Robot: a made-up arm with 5 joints. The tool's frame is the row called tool. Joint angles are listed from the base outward.
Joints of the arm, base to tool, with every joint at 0 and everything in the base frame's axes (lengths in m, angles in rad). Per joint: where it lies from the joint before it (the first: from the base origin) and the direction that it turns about. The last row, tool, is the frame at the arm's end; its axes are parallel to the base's.
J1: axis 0 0 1 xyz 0 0 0.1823
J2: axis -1 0 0 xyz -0.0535 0.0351 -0.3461
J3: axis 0 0 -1 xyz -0.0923 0.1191 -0.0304
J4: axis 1 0 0 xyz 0.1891 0.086 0.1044
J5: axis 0 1 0 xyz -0.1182 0.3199 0.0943
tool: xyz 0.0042 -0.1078 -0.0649
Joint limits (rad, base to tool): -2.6..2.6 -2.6..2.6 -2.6..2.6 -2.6..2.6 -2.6..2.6
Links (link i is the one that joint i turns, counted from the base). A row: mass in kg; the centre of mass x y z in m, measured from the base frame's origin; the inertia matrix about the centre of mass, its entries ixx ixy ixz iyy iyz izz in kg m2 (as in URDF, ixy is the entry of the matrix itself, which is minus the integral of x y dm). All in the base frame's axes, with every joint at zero. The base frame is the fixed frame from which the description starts. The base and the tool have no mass.
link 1: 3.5; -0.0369 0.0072 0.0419; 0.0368 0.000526 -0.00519 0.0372 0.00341 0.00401
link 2: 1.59; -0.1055 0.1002 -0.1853; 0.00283 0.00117 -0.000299 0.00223 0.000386 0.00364
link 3: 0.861; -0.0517 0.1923 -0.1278; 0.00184 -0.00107 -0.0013 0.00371 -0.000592 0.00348
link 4: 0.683; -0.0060 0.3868 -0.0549; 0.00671 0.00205 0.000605 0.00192 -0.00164 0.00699
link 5: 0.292; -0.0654 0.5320 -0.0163; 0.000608 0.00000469 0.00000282 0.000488 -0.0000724 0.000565
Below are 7 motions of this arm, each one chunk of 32 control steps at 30 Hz.
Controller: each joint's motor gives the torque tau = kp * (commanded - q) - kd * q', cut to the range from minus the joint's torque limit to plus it. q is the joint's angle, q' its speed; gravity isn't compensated. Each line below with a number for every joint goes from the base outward.
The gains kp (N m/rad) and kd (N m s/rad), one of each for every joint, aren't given. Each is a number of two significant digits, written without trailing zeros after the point. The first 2 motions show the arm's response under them.
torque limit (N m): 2 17 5.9 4.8 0.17
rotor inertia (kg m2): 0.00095 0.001 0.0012 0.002 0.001
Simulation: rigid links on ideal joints. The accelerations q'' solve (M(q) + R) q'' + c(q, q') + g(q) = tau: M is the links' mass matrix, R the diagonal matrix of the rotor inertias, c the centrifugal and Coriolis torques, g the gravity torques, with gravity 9.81 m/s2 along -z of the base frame. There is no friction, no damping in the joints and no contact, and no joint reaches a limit. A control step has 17 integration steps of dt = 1/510 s. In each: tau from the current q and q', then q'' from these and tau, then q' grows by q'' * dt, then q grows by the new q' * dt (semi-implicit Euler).
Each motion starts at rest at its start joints. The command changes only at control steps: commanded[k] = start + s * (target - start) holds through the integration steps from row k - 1 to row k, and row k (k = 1, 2, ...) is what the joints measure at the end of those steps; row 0 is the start. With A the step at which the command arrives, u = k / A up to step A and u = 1 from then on. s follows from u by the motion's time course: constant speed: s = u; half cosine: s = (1 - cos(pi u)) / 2; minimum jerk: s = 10 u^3 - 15 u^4 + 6 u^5; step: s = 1 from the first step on.
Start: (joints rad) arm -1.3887 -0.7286 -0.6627 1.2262 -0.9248
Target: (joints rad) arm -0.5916 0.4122 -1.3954 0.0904 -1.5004
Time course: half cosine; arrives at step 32
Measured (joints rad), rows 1 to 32:
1: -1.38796 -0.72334 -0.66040 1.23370 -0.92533
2: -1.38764 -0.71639 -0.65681 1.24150 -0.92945
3: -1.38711 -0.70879 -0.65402 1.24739 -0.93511
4: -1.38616 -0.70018 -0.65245 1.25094 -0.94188
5: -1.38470 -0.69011 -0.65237 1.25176 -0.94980
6: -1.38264 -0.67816 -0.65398 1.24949 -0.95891
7: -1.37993 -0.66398 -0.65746 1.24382 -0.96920
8: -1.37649 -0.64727 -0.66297 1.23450 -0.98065
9: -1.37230 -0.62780 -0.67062 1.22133 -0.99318
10: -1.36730 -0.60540 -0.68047 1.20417 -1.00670
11: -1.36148 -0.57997 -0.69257 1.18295 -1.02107
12: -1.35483 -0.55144 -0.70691 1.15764 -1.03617
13: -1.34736 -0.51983 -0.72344 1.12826 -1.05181
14: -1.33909 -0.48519 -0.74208 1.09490 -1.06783
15: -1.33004 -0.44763 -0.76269 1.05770 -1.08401
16: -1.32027 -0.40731 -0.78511 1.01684 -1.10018
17: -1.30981 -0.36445 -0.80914 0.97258 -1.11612
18: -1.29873 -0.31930 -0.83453 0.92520 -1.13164
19: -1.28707 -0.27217 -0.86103 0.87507 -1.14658
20: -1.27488 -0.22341 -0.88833 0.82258 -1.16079
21: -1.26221 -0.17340 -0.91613 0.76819 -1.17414
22: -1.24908 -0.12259 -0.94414 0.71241 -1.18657
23: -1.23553 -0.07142 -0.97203 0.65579 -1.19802
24: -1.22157 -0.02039 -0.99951 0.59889 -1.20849
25: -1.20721 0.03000 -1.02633 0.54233 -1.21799
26: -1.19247 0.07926 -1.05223 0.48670 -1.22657
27: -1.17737 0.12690 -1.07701 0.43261 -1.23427
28: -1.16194 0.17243 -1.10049 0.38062 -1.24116
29: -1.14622 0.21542 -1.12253 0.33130 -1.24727
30: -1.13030 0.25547 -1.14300 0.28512 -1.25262
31: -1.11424 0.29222 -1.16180 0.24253 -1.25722
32: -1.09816 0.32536 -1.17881 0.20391 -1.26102
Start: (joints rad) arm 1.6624 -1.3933 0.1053 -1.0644 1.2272
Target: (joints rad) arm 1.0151 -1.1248 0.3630 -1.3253 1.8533
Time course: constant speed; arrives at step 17
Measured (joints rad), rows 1 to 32:
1: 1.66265 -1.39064 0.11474 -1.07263 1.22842
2: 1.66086 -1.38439 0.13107 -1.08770 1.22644
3: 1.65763 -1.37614 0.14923 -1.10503 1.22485
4: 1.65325 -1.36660 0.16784 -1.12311 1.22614
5: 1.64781 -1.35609 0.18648 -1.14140 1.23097
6: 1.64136 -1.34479 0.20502 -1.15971 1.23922
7: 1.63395 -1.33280 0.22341 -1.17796 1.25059
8: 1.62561 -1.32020 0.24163 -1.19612 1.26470
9: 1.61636 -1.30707 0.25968 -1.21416 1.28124
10: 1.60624 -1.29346 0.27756 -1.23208 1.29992
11: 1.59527 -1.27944 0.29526 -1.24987 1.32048
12: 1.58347 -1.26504 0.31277 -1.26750 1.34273
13: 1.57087 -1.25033 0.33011 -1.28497 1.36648
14: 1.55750 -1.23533 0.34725 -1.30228 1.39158
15: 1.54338 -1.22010 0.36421 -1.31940 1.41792
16: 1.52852 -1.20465 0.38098 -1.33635 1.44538
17: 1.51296 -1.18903 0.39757 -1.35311 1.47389
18: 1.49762 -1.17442 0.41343 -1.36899 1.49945
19: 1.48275 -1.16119 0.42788 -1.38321 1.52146
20: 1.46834 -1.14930 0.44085 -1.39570 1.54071
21: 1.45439 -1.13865 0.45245 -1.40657 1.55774
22: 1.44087 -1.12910 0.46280 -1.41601 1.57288
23: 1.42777 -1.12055 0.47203 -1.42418 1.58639
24: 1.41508 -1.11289 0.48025 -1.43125 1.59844
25: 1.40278 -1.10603 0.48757 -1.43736 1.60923
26: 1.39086 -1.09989 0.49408 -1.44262 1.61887
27: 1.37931 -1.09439 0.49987 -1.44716 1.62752
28: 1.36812 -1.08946 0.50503 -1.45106 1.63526
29: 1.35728 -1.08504 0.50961 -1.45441 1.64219
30: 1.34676 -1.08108 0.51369 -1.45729 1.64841
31: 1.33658 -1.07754 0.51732 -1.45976 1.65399
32: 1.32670 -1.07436 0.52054 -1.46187 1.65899
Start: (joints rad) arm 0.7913 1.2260 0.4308 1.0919 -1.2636
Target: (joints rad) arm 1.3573 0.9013 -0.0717 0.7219 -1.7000
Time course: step
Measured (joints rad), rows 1 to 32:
1: 0.80036 1.19551 0.38216 1.04466 -1.29863
2: 0.81462 1.17375 0.32482 0.99288 -1.33414
3: 0.82973 1.15676 0.26980 0.94321 -1.36080
4: 0.84484 1.14256 0.21931 0.89760 -1.38188
5: 0.85985 1.13032 0.17362 0.85664 -1.39966
6: 0.87469 1.11961 0.13254 0.82023 -1.41531
7: 0.88932 1.11015 0.09576 0.78805 -1.42936
8: 0.90367 1.10176 0.06293 0.75968 -1.44208
9: 0.91772 1.09430 0.03370 0.73472 -1.45363
10: 0.93143 1.08766 0.00773 0.71278 -1.46411
11: 0.94478 1.08175 -0.01530 0.69351 -1.47360
12: 0.95775 1.07649 -0.03568 0.67658 -1.48216
13: 0.97035 1.07180 -0.05369 0.66172 -1.48988
14: 0.98257 1.06762 -0.06958 0.64868 -1.49681
15: 0.99441 1.06391 -0.08358 0.63723 -1.50302
16: 1.00587 1.06061 -0.09590 0.62718 -1.50857
17: 1.01697 1.05767 -0.10674 0.61836 -1.51351
18: 1.02772 1.05507 -0.11626 0.61062 -1.51791
19: 1.03811 1.05275 -0.12461 0.60382 -1.52182
20: 1.04817 1.05070 -0.13194 0.59786 -1.52528
21: 1.05790 1.04888 -0.13836 0.59262 -1.52834
22: 1.06731 1.04726 -0.14398 0.58802 -1.53105
23: 1.07642 1.04583 -0.14890 0.58398 -1.53344
24: 1.08523 1.04456 -0.15320 0.58043 -1.53555
25: 1.09375 1.04344 -0.15696 0.57731 -1.53741
26: 1.10201 1.04244 -0.16024 0.57457 -1.53904
27: 1.10999 1.04156 -0.16311 0.57217 -1.54048
28: 1.11772 1.04078 -0.16561 0.57005 -1.54174
29: 1.12520 1.04009 -0.16779 0.56820 -1.54285
30: 1.13244 1.03948 -0.16969 0.56657 -1.54382
31: 1.13945 1.03893 -0.17134 0.56513 -1.54468
32: 1.14624 1.03845 -0.17278 0.56387 -1.54542

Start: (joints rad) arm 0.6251 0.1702 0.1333 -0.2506 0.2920
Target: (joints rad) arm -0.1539 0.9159 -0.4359 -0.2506 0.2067
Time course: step
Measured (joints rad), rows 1 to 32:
1: 0.60438 0.23057 0.09757 -0.21272 0.27561
2: 0.57850 0.30882 0.04477 -0.21748 0.25840
3: 0.55467 0.38790 -0.00862 -0.23653 0.24955
4: 0.53250 0.46214 -0.05926 -0.25858 0.24547
5: 0.51158 0.52971 -0.10566 -0.27951 0.24327
6: 0.49164 0.59029 -0.14741 -0.29790 0.24147
7: 0.47248 0.64413 -0.18462 -0.31336 0.23942
8: 0.45401 0.69172 -0.21763 -0.32596 0.23692
9: 0.43613 0.73361 -0.24685 -0.33594 0.23398
10: 0.41881 0.77039 -0.27269 -0.34361 0.23065
11: 0.40200 0.80260 -0.29552 -0.34931 0.22704
12: 0.38567 0.83077 -0.31570 -0.35334 0.22322
13: 0.36980 0.85537 -0.33353 -0.35600 0.21929
14: 0.35437 0.87685 -0.34926 -0.35755 0.21530
15: 0.33935 0.89558 -0.36313 -0.35821 0.21132
16: 0.32475 0.91192 -0.37536 -0.35818 0.20740
17: 0.31053 0.92615 -0.38613 -0.35761 0.20356
18: 0.29670 0.93856 -0.39561 -0.35665 0.19985
19: 0.28324 0.94938 -0.40395 -0.35539 0.19628
20: 0.27015 0.95881 -0.41127 -0.35394 0.19287
21: 0.25742 0.96703 -0.41770 -0.35237 0.18964
22: 0.24505 0.97421 -0.42334 -0.35073 0.18659
23: 0.23302 0.98046 -0.42829 -0.34906 0.18373
24: 0.22132 0.98592 -0.43262 -0.34741 0.18106
25: 0.20996 0.99069 -0.43642 -0.34580 0.17857
26: 0.19892 0.99486 -0.43975 -0.34425 0.17627
27: 0.18820 0.99850 -0.44266 -0.34276 0.17414
28: 0.17779 1.00168 -0.44520 -0.34136 0.17218
29: 0.16768 1.00447 -0.44743 -0.34004 0.17039
30: 0.15787 1.00690 -0.44939 -0.33881 0.16875
31: 0.14835 1.00904 -0.45109 -0.33766 0.16725
32: 0.13911 1.01091 -0.45259 -0.33660 0.16589

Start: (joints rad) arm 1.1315 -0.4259 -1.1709 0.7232 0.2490
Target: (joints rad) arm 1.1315 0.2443 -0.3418 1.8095 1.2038
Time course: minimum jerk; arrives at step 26
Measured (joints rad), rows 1 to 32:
1: 1.13262 -0.41804 -1.17453 0.72275 0.25509
2: 1.13323 -0.40687 -1.17866 0.71713 0.26492
3: 1.13352 -0.39515 -1.18175 0.71111 0.27474
4: 1.13379 -0.38321 -1.18340 0.70684 0.28479
5: 1.13419 -0.37078 -1.18324 0.70550 0.29602
6: 1.13479 -0.35743 -1.18080 0.70796 0.30936
7: 1.13559 -0.34267 -1.17561 0.71493 0.32553
8: 1.13657 -0.32608 -1.16719 0.72700 0.34505
9: 1.13770 -0.30731 -1.15514 0.74458 0.36820
10: 1.13890 -0.28608 -1.13914 0.76793 0.39509
11: 1.14009 -0.26226 -1.11900 0.79710 0.42562
12: 1.14119 -0.23579 -1.09467 0.83195 0.45951
13: 1.14211 -0.20676 -1.06627 0.87216 0.49633
14: 1.14276 -0.17534 -1.03406 0.91720 0.53553
15: 1.14308 -0.14184 -0.99850 0.96640 0.57648
16: 1.14301 -0.10666 -0.96017 1.01894 0.61849
17: 1.14255 -0.07030 -0.91981 1.07391 0.66087
18: 1.14172 -0.03335 -0.87826 1.13032 0.70297
19: 1.14058 0.00354 -0.83640 1.18717 0.74420
20: 1.13920 0.03971 -0.79511 1.24344 0.78404
21: 1.13770 0.07449 -0.75522 1.29817 0.82203
22: 1.13617 0.10730 -0.71743 1.35049 0.85781
23: 1.13468 0.13767 -0.68230 1.39963 0.89105
24: 1.13333 0.16528 -0.65020 1.44504 0.92154
25: 1.13214 0.18997 -0.62131 1.48638 0.94915
26: 1.13115 0.21181 -0.59557 1.52361 0.97394
27: 1.13037 0.23105 -0.57274 1.55697 0.99614
28: 1.12976 0.24799 -0.55249 1.58683 1.01602
29: 1.12929 0.26292 -0.53453 1.61353 1.03380
30: 1.12894 0.27608 -0.51859 1.63740 1.04969
31: 1.12868 0.28767 -0.50445 1.65874 1.06386
32: 1.12848 0.29789 -0.49190 1.67779 1.07649

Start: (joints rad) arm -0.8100 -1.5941 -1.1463 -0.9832 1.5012
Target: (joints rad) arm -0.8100 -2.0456 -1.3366 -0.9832 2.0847
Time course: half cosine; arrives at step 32
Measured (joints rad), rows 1 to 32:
1: -0.80955 -1.59404 -1.15317 -0.98722 1.50307
2: -0.80951 -1.59339 -1.16437 -0.99159 1.50604
3: -0.80966 -1.59297 -1.17594 -0.99560 1.50986
4: -0.80991 -1.59321 -1.18710 -0.99920 1.51442
5: -0.81022 -1.59434 -1.19777 -1.00237 1.51987
6: -0.81055 -1.59650 -1.20803 -1.00511 1.52638
7: -0.81091 -1.59982 -1.21799 -1.00745 1.53411
8: -0.81128 -1.60437 -1.22773 -1.00939 1.54319
9: -0.81165 -1.61022 -1.23734 -1.01095 1.55369
10: -0.81202 -1.61742 -1.24690 -1.01214 1.56566
11: -0.81238 -1.62597 -1.25646 -1.01296 1.57911
12: -0.81272 -1.63586 -1.26606 -1.01343 1.59403
13: -0.81305 -1.64709 -1.27574 -1.01355 1.61038
14: -0.81334 -1.65960 -1.28552 -1.01334 1.62808
15: -0.81360 -1.67332 -1.29542 -1.01279 1.64704
16: -0.81382 -1.68819 -1.30542 -1.01192 1.66715
17: -0.81400 -1.70410 -1.31553 -1.01074 1.68828
18: -0.81414 -1.72094 -1.32572 -1.00925 1.71028
19: -0.81423 -1.73859 -1.33597 -1.00748 1.73299
20: -0.81427 -1.75690 -1.34625 -1.00544 1.75624
21: -0.81425 -1.77575 -1.35651 -1.00313 1.77983
22: -0.81419 -1.79496 -1.36672 -1.00059 1.80358
23: -0.81408 -1.81439 -1.37683 -0.99784 1.82730
24: -0.81392 -1.83386 -1.38677 -0.99489 1.85077
25: -0.81371 -1.85320 -1.39651 -0.99177 1.87380
26: -0.81347 -1.87226 -1.40598 -0.98851 1.89619
27: -0.81318 -1.89085 -1.41513 -0.98513 1.91773
28: -0.81286 -1.90882 -1.42390 -0.98167 1.93825
29: -0.81251 -1.92601 -1.43224 -0.97816 1.95755
30: -0.81214 -1.94226 -1.44009 -0.97462 1.97546
31: -0.81175 -1.95743 -1.44742 -0.97108 1.99182
32: -0.81135 -1.97139 -1.45416 -0.96757 2.00648

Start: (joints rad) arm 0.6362 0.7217 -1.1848 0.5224 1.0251
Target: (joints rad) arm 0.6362 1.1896 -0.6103 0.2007 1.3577
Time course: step
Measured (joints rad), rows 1 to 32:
1: 0.63916 0.75458 -1.15521 0.50670 1.08199
2: 0.63992 0.80887 -1.10344 0.46643 1.12347
3: 0.63936 0.86456 -1.04785 0.42200 1.13754
4: 0.63834 0.91630 -0.99467 0.37986 1.14038
5: 0.63732 0.96277 -0.94602 0.34172 1.13989
6: 0.63648 1.00393 -0.90248 0.30785 1.13908
7: 0.63587 1.04012 -0.86395 0.27808 1.13902
8: 0.63548 1.07181 -0.83011 0.25210 1.14000
9: 0.63526 1.09947 -0.80049 0.22957 1.14202
10: 0.63518 1.12356 -0.77464 0.21015 1.14497
11: 0.63517 1.14449 -0.75212 0.19349 1.14867
12: 0.63523 1.16264 -0.73251 0.17927 1.15296
13: 0.63531 1.17837 -0.71546 0.16718 1.15767
14: 0.63541 1.19198 -0.70063 0.15696 1.16266
15: 0.63551 1.20375 -0.68775 0.14834 1.16781
16: 0.63561 1.21391 -0.67655 0.14110 1.17301
17: 0.63570 1.22268 -0.66682 0.13504 1.17817
18: 0.63578 1.23024 -0.65837 0.12999 1.18322
19: 0.63584 1.23677 -0.65103 0.12578 1.18812
20: 0.63590 1.24240 -0.64466 0.12230 1.19282
21: 0.63595 1.24725 -0.63913 0.11942 1.19729
22: 0.63599 1.25144 -0.63433 0.11705 1.20151
23: 0.63602 1.25505 -0.63016 0.11511 1.20548
24: 0.63605 1.25816 -0.62655 0.11352 1.20919
25: 0.63607 1.26085 -0.62341 0.11222 1.21263
26: 0.63609 1.26317 -0.62069 0.11117 1.21583
27: 0.63610 1.26517 -0.61833 0.11032 1.21878
28: 0.63611 1.26689 -0.61628 0.10964 1.22149
29: 0.63612 1.26838 -0.61450 0.10910 1.22397
30: 0.63613 1.26967 -0.61296 0.10867 1.22624
31: 0.63613 1.27079 -0.61163 0.10833 1.22831
32: 0.63614 1.27175 -0.61047 0.10807 1.23020

